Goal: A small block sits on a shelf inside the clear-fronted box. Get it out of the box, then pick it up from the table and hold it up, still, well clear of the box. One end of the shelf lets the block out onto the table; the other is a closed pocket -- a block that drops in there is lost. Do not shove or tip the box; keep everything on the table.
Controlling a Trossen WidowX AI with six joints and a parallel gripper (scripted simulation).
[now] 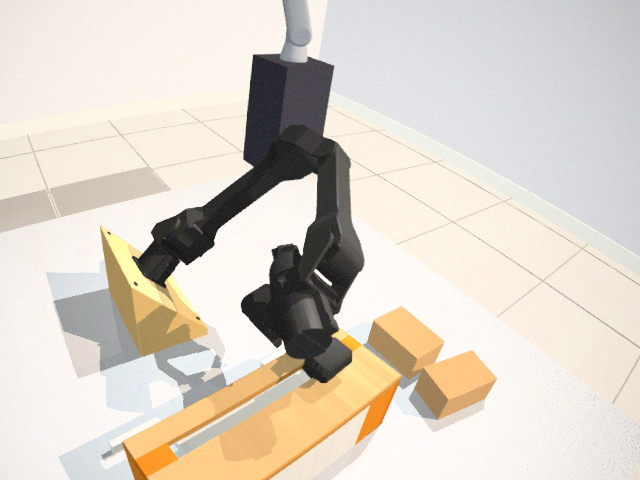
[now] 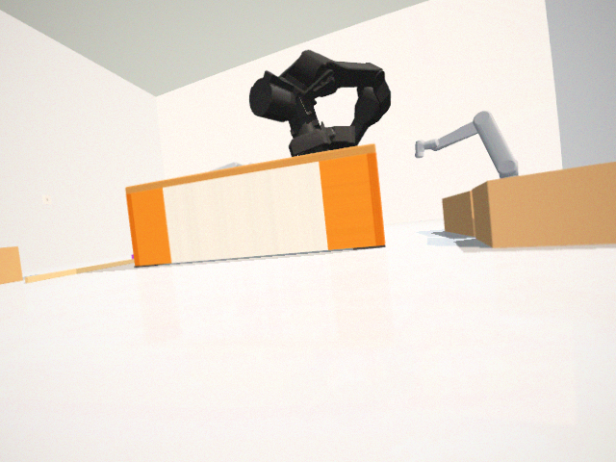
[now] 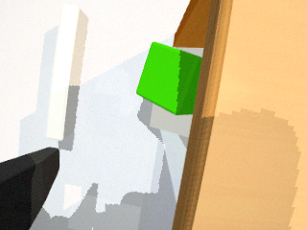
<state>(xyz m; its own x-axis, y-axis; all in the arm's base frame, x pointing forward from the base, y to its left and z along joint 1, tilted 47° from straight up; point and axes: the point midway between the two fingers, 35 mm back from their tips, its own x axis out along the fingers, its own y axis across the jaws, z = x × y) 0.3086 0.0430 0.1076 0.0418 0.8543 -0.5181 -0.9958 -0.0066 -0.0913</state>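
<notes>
The green block lies 10 mm ahead of my gripper tip, 40 mm to the left of it and 50 mm below it.
</notes>
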